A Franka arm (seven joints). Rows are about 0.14 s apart.
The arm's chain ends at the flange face. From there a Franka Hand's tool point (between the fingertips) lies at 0.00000 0.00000 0.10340 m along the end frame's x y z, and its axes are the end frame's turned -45 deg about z.
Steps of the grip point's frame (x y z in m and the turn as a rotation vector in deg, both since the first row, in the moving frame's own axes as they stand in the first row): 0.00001, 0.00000, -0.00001, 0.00, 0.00, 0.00; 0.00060, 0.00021, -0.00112, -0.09, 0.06, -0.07; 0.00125, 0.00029, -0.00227, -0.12, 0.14, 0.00; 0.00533, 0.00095, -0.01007, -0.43, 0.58, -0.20; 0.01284, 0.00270, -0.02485, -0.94, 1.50, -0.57; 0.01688, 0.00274, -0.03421, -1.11, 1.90, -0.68; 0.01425, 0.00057, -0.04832, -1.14, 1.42, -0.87
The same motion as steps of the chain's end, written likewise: 0.00001, -0.00001, -0.00001, 0.00, 0.00, 0.00; 0.00038, -0.00031, -0.00112, -0.02, 0.11, -0.07; 0.00076, -0.00065, -0.00227, 0.01, 0.18, 0.00; 0.00315, -0.00290, -0.01006, 0.11, 0.71, -0.20; 0.00788, -0.00644, -0.02480, 0.40, 1.73, -0.57; 0.01004, -0.00897, -0.03413, 0.56, 2.13, -0.68; 0.00722, -0.00929, -0.04827, 0.20, 1.81, -0.87
